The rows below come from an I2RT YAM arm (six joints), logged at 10 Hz.
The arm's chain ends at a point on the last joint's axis. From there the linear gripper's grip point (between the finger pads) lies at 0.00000 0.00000 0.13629 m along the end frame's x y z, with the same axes.
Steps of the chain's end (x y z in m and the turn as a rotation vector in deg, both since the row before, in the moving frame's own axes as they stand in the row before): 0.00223, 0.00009, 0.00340, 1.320, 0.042, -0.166; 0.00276, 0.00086, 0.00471, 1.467, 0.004, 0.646; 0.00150, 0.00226, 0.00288, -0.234, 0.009, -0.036; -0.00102, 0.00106, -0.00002, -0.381, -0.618, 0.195; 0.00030, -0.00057, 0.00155, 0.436, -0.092, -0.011; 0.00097, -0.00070, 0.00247, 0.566, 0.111, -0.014; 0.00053, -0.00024, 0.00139, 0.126, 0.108, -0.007; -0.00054, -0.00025, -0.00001, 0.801, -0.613, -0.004
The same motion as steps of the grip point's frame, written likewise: 0.00233, -0.00305, 0.00336, 1.320, 0.042, -0.166; 0.00279, -0.00263, 0.00467, 1.467, 0.004, 0.646; 0.00152, 0.00282, 0.00288, -0.234, 0.009, -0.036; -0.00249, 0.00196, -0.00003, -0.381, -0.618, 0.195; 0.00008, -0.00161, 0.00155, 0.436, -0.092, -0.011; 0.00123, -0.00205, 0.00246, 0.566, 0.111, -0.014; 0.00079, -0.00054, 0.00139, 0.126, 0.108, -0.007; -0.00200, -0.00216, -0.00003, 0.801, -0.613, -0.004
